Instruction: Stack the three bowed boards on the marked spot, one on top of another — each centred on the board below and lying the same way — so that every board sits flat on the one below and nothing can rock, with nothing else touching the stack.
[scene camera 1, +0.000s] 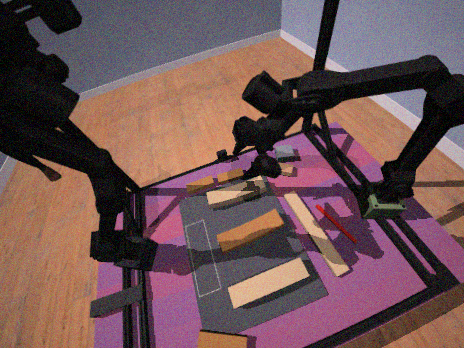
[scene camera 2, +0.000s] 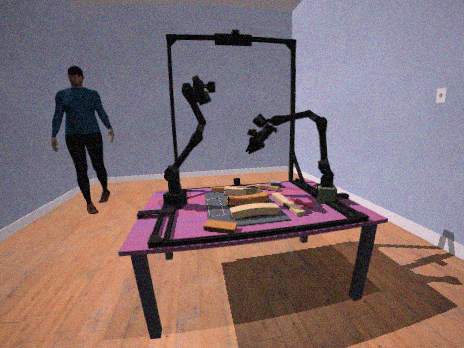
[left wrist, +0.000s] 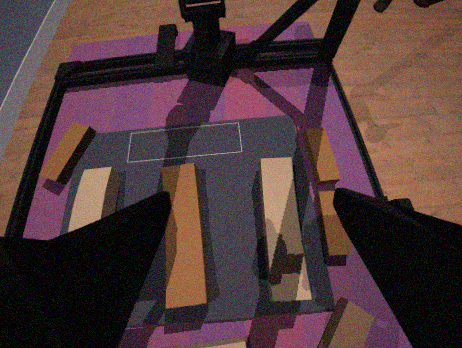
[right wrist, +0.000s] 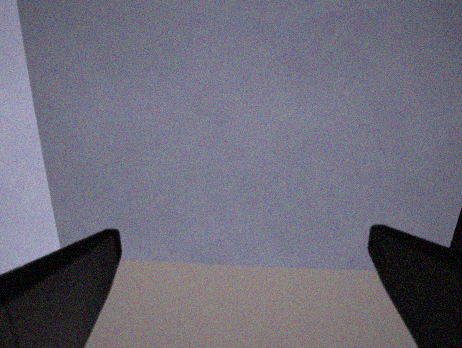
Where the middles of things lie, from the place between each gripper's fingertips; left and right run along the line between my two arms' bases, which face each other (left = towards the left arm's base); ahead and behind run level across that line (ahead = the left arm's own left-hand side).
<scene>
Right now the orange-brown board (scene camera 1: 249, 232) is 25 cm below my left hand and 10 cm ahead of it. Also, from my left hand: long pale board (scene camera 1: 334, 261) (27 cm below, 21 cm to the left, 14 cm ahead).
My right gripper is now 640 mm above the orange-brown board, 270 mm to the right of it and 220 mm short of it. Round my right hand: long pale board (660 mm below, 490 mm to the left, 250 mm ahead).
</scene>
